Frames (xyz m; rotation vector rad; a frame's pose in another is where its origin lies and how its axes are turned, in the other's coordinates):
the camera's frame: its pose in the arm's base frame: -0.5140 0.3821 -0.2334 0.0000 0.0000 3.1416
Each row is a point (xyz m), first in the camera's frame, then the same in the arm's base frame.
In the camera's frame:
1: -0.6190 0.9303 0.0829
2: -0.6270 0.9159 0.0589
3: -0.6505 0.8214 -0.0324
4: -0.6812 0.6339 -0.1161
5: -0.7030 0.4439 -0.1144
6: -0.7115 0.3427 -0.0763
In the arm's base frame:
1: 0.1050 -0.5482 -0.1505
2: 0.1130 -0.5338 -0.1745
3: 0.1365 -0.4393 -0.2658
4: 0.1672 -0.2518 -0.3495
5: 0.1890 -0.0618 -0.3478
6: 0.1975 0.0394 -0.3097

